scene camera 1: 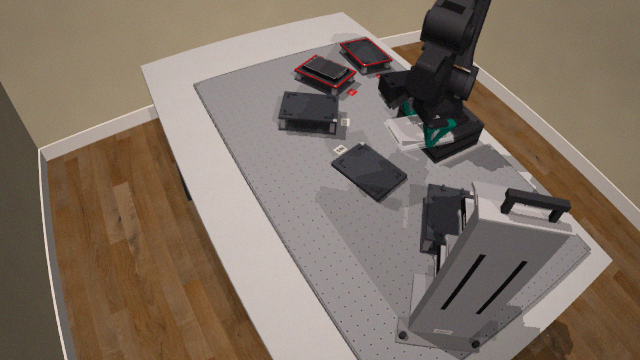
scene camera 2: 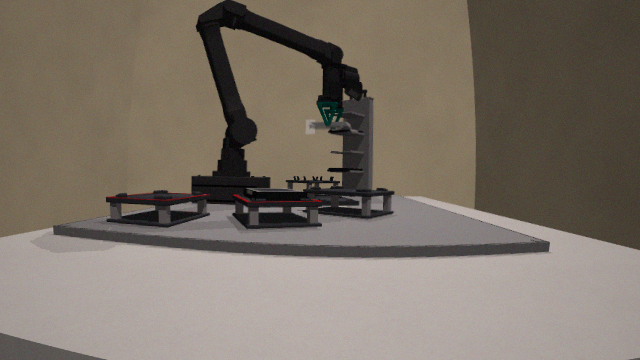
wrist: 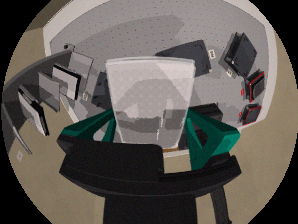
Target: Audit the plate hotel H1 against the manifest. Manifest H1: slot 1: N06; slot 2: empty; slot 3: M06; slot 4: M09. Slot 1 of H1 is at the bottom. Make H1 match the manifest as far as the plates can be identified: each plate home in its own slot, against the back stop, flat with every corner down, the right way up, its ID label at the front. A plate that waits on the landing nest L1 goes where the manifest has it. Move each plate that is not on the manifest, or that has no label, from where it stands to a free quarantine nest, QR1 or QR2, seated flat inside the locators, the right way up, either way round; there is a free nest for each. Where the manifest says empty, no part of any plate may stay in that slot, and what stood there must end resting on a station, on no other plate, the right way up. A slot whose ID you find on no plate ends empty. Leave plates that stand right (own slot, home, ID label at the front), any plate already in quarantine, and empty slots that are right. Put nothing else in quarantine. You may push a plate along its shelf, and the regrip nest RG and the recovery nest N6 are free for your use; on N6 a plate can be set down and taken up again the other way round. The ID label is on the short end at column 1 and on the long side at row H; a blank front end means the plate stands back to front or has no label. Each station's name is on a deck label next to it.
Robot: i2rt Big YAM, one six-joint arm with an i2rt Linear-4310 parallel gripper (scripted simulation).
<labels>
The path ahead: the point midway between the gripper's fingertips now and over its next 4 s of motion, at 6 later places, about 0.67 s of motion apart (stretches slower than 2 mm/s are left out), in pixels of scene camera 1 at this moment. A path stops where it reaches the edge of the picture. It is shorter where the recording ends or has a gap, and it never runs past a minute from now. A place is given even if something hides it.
My gripper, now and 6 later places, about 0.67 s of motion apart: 419, 132; 398, 116; 396, 114; 382, 99; 381, 113; 377, 128; 375, 142
</labels>
